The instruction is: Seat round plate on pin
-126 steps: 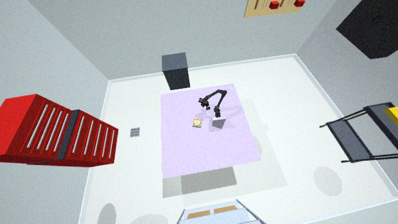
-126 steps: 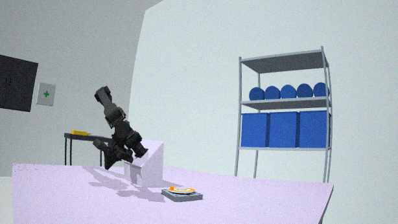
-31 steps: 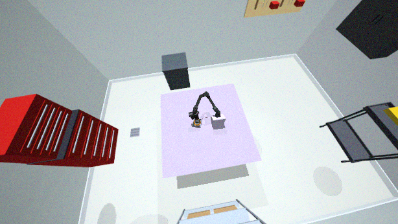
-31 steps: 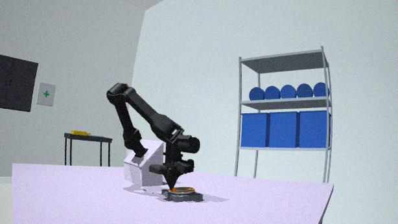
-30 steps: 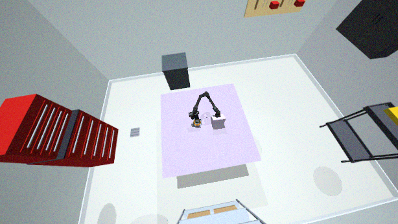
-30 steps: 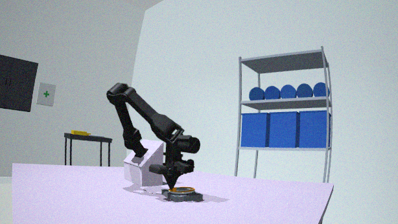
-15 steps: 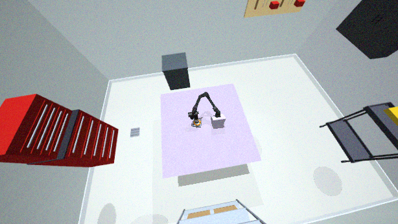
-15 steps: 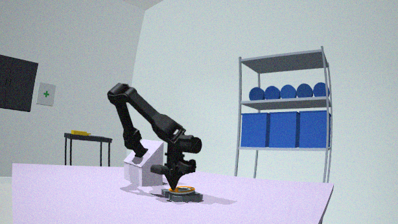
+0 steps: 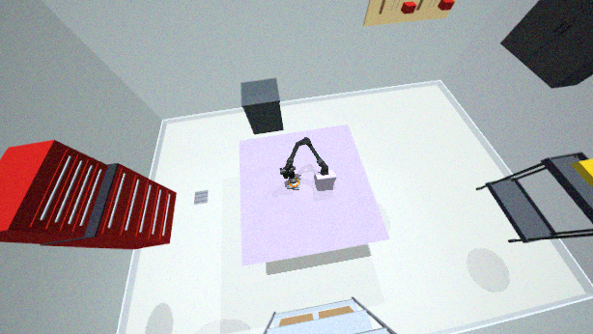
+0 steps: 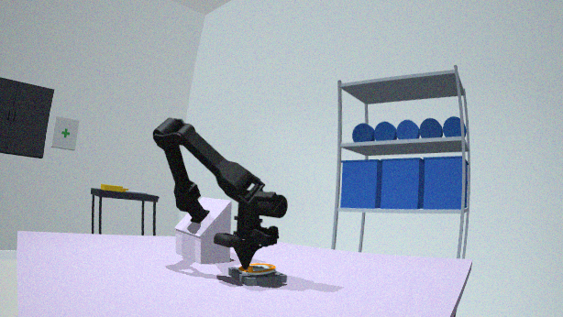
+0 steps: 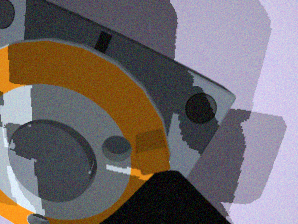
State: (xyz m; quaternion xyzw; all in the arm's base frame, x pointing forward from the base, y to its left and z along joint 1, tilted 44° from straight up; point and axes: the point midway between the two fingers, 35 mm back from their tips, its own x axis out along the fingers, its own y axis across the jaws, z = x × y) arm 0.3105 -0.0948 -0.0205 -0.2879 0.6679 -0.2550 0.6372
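Right now the grey base is 5 cm to the left of my gripper tip, 2 cm below it and 1 cm behind it.
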